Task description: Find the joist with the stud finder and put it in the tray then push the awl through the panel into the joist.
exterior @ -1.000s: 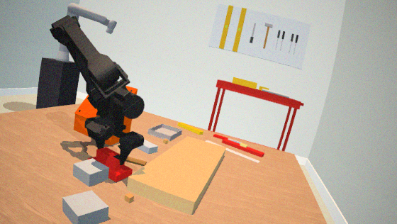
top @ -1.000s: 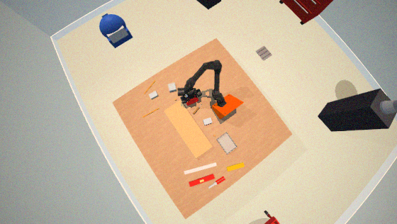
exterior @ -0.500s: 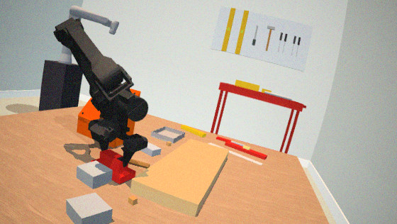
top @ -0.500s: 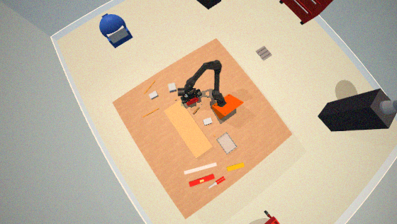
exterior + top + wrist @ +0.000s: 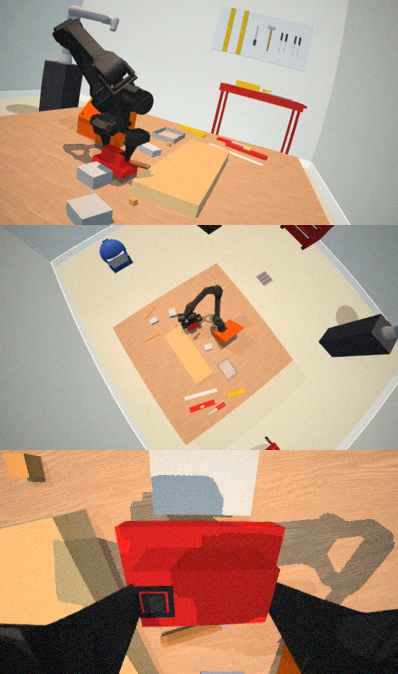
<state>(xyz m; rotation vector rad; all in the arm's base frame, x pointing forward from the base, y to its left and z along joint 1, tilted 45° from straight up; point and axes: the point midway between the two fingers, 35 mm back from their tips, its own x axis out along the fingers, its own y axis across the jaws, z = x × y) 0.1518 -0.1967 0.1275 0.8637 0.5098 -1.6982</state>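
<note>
The awl is 100 mm to the left of my gripper tip and 50 mm below it. Round my gripper tip: white strip: 370 mm ahead, 520 mm to the left, 60 mm below; grey tray: 30 mm ahead, 520 mm to the left, 40 mm below; stud finder: 10 mm ahead, 10 mm to the right, 10 mm above.
</note>
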